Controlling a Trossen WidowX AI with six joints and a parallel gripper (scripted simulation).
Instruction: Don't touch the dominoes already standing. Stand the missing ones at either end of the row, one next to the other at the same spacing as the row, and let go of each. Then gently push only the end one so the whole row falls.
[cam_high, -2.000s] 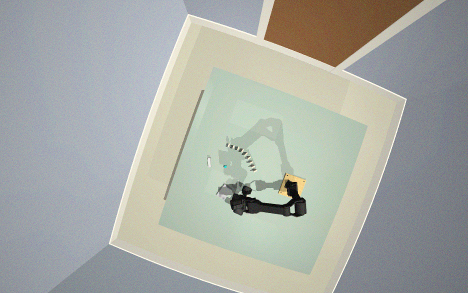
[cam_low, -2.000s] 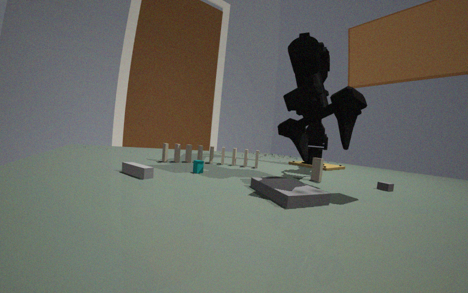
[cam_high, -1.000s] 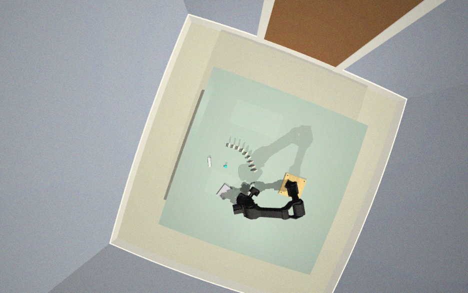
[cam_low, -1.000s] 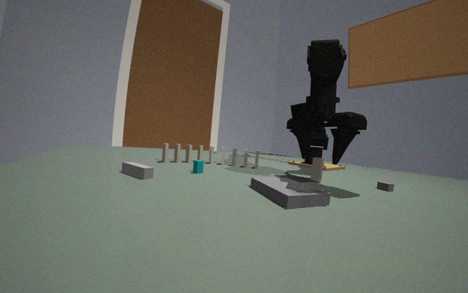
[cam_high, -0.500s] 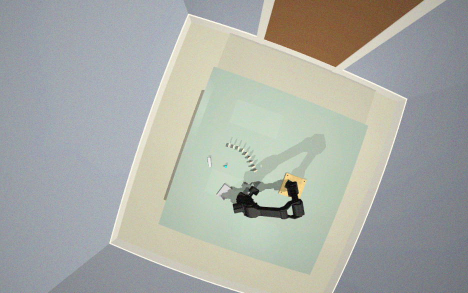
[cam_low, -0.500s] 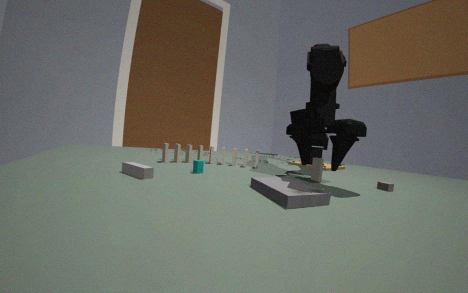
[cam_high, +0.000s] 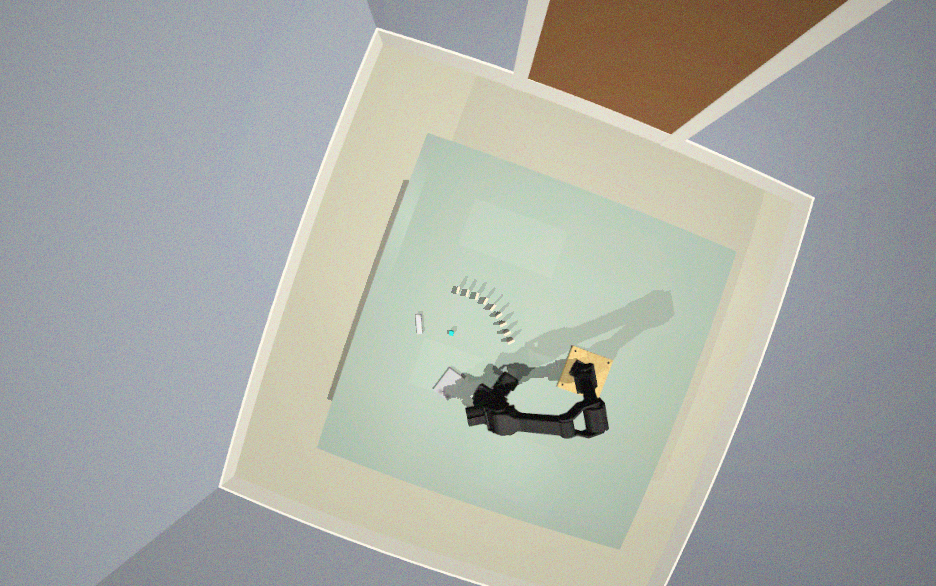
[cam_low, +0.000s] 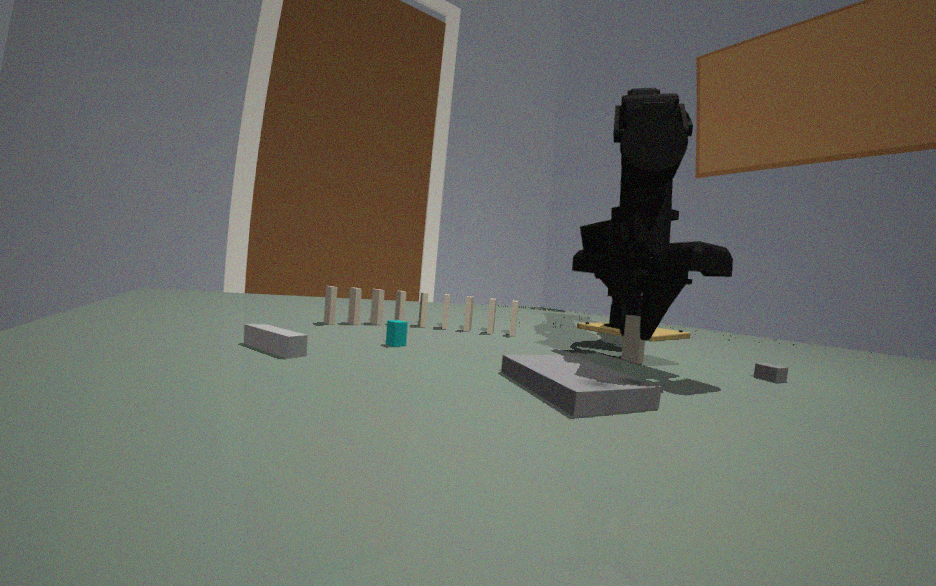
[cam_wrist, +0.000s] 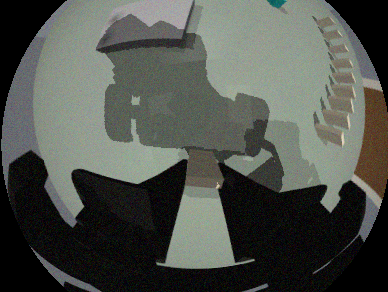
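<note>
The small grey block lies 9 cm behind my gripper tip, 11 cm to the left of it and 2 cm below it. The rest, counted from my gripper tip: flat grey slab: 16 cm ahead, 7 cm to the left, 2 cm below; grey bar: 36 cm ahead, 8 cm to the right, 2 cm below; teal cube: 24 cm ahead, 11 cm to the right, 1 cm below.
</note>
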